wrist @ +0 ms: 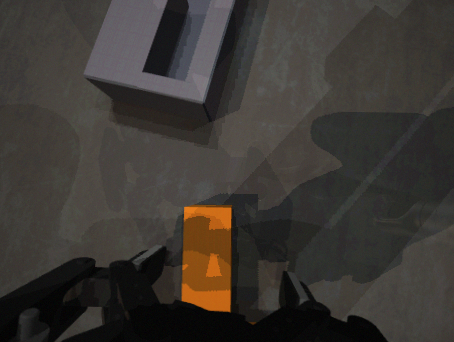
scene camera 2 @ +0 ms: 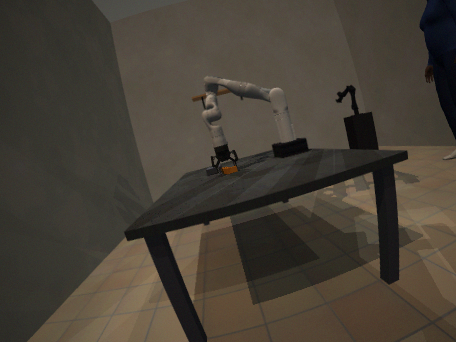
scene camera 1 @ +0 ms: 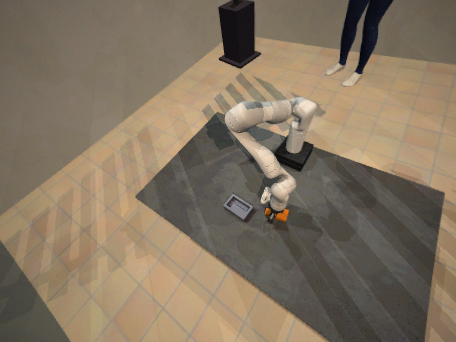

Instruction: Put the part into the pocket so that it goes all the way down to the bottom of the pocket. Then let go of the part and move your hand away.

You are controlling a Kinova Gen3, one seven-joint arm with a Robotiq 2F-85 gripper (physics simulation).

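Places are measured from the arm's base along level axes (x up, y ahead, z left), in centimetres.
Where they show: gripper, fingertip midpoint: [wrist: 221,271] [scene camera 1: 274,213]; arm's base, origin of the base link: [scene camera 2: 288,141] [scene camera 1: 293,147].
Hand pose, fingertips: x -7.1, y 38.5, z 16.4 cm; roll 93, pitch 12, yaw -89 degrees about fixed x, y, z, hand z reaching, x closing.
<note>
Things, the pixels of their top centre, and the offset from my fingertips. Level surfaces: height alone.
- orange part, middle of its top: [wrist: 230,298] [scene camera 2: 228,167] [scene camera 1: 276,211] dy -1.0, dx +2.2, dz +0.5 cm
- grey block with the pocket, middle of its top: [scene camera 1: 238,205] [scene camera 2: 213,166] dy +10.5, dx +2.8, dz -16.5 cm
- dark table, its level: dx -0.8 cm
The orange part [scene camera 1: 283,215] [scene camera 2: 230,170] [wrist: 207,250] lies flat on the table. In the wrist view its long bar runs away from the gripper, and its near end is hidden behind the gripper body. My gripper [scene camera 1: 271,216] [scene camera 2: 225,167] [wrist: 221,271] is open and low over the part, with one finger on either side of the bar and a gap on both sides. The grey block with the pocket [scene camera 1: 242,213] [scene camera 2: 211,171] [wrist: 127,42] sits apart from the part, turned slightly relative to it. The wrist view cuts off its far end; the visible stretch of pocket holds no part.
The dark table [scene camera 1: 350,225] [scene camera 2: 300,175] carries the arm's black base [scene camera 1: 295,157] [scene camera 2: 291,147] behind the gripper. A black pedestal [scene camera 1: 237,35] [scene camera 2: 361,131] and a standing person [scene camera 1: 367,37] [scene camera 2: 442,55] are beyond the table.
</note>
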